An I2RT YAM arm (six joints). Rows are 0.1 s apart.
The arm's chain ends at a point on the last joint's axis. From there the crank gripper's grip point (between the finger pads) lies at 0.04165 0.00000 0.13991 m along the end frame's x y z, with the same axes.
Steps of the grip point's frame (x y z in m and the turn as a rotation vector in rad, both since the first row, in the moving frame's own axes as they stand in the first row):
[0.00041, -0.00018, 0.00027, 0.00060, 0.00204, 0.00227]
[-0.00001, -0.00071, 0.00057, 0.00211, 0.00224, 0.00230]
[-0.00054, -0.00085, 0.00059, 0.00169, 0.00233, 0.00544]
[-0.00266, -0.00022, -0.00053, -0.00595, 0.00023, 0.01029]
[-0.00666, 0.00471, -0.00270, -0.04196, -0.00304, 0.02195]
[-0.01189, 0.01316, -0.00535, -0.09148, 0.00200, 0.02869]
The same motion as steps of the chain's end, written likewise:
[0.00012, -0.00019, 0.00036, 0.00060, 0.00204, 0.00227]
[-0.00032, -0.00051, 0.00066, 0.00211, 0.00224, 0.00230]
[-0.00087, -0.00084, 0.00069, 0.00169, 0.00233, 0.00544]
[-0.00269, -0.00148, -0.00052, -0.00595, 0.00023, 0.01029]
[-0.00616, -0.00207, -0.00268, -0.04196, -0.00304, 0.02195]
[-0.01197, -0.00081, -0.00463, -0.09148, 0.00200, 0.02869]

